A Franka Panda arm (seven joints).
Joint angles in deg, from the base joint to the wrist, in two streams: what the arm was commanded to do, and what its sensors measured. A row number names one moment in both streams.
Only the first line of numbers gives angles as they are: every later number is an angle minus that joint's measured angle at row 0.
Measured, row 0:
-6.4 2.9 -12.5 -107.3 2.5 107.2 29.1
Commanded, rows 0 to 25:
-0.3 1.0 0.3 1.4 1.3 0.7 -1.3
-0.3 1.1 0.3 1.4 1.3 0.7 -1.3
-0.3 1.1 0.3 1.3 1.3 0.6 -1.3
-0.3 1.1 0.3 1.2 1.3 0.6 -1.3
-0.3 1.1 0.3 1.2 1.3 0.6 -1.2
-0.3 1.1 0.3 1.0 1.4 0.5 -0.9
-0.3 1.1 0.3 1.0 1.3 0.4 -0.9
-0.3 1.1 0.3 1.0 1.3 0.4 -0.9
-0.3 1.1 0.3 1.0 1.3 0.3 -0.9
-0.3 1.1 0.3 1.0 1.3 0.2 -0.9
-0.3 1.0 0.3 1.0 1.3 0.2 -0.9
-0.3 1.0 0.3 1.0 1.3 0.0 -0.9
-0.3 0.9 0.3 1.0 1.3 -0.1 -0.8
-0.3 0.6 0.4 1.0 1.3 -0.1 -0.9
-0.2 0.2 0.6 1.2 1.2 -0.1 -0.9
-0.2 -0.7 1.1 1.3 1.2 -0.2 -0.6
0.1 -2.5 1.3 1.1 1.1 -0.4 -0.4
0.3 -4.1 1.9 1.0 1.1 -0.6 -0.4
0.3 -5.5 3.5 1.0 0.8 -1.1 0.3
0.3 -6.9 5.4 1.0 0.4 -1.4 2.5
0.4 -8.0 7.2 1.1 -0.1 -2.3 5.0
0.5 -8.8 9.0 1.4 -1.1 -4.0 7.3
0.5 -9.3 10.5 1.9 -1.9 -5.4 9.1
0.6 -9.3 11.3 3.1 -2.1 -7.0 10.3
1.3 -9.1 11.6 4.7 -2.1 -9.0 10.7
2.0 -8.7 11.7 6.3 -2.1 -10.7 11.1
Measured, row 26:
1.0 -9.4 10.5 2.2 -0.9 -5.6 8.8
